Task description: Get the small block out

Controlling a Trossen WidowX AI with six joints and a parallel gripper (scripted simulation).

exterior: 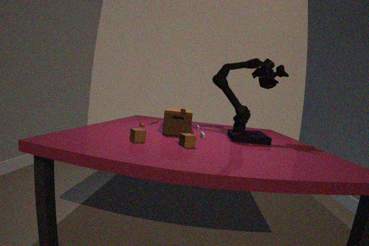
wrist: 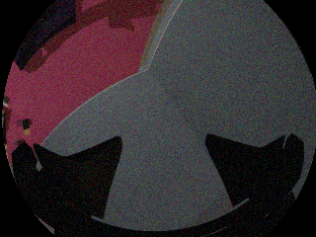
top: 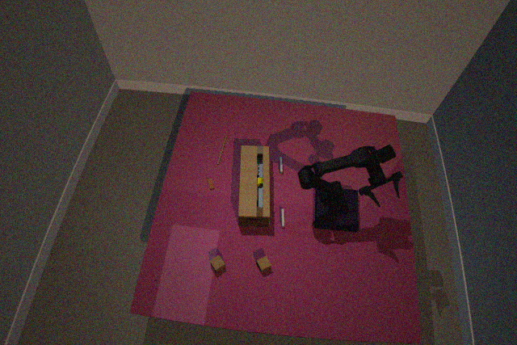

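The tan box lies 480 mm ahead of my gripper tip, 300 mm below it and 260 mm to the right of it. The rest, counted from my gripper tip: thin stick (680 mm ahead, 520 mm to the right, 360 mm below); then yellow block (490 mm ahead, 270 mm to the right, 270 mm below).
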